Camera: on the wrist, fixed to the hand. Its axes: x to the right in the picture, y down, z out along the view.
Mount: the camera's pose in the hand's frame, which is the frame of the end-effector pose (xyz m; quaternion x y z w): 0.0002 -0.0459 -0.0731 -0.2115 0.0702 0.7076 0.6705
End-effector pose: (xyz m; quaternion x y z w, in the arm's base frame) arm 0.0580 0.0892 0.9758 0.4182 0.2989 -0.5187 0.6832
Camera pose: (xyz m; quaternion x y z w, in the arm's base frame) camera 0.0159 0.1484 0.9292 0.3838 0.0622 0.2282 0.8926
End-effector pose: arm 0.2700 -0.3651 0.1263 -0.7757 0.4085 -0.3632 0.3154
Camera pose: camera 0.2286 -0.3579 0.2017 -0.2723 0.9218 0.0116 0.2758
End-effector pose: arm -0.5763 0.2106 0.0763 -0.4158 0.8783 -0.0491 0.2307
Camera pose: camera -0.5765 0.1729 0.1540 0.2974 0.9098 0.2869 0.0398
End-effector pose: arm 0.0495 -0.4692 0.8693 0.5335 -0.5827 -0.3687 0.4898
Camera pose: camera 0.1320 -0.4699 0.8438 -0.1323 -0.6559 0.0136 0.7431
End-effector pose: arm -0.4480 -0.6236 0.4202 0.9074 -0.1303 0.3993 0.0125
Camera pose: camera -0.4893 -0.5701 0.4738 -0.4856 0.8131 -0.3127 0.0731
